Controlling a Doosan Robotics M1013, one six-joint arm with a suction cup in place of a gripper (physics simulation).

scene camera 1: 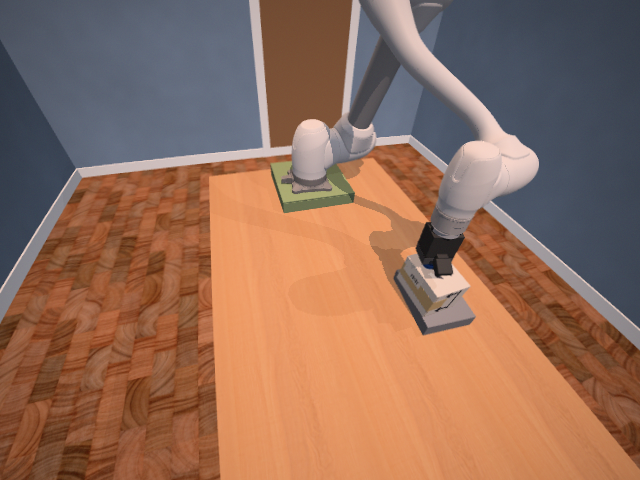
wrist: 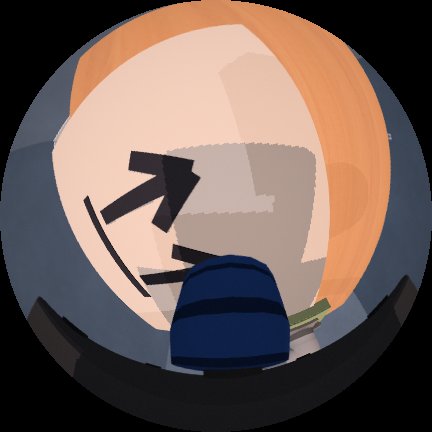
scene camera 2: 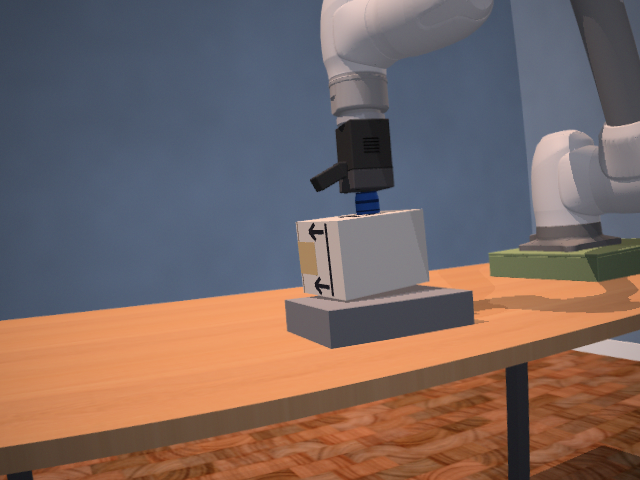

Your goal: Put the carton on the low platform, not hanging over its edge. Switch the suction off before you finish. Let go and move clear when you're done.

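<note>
The white carton, with black arrows and tan tape, is over the low grey platform. It looks slightly tilted in scene camera 2, with its underside very close to the platform top; whether it touches is hard to tell. From above, it appears within the platform's outline, with bare platform at the near end. My suction cup, blue, is pressed on the carton's top face and holds it. The platform does not show in the wrist view.
The platform stands on the wooden table, near its right edge in scene camera 1. The arm's base stands on a green block at the far end. Blue walls and a brown door are behind.
</note>
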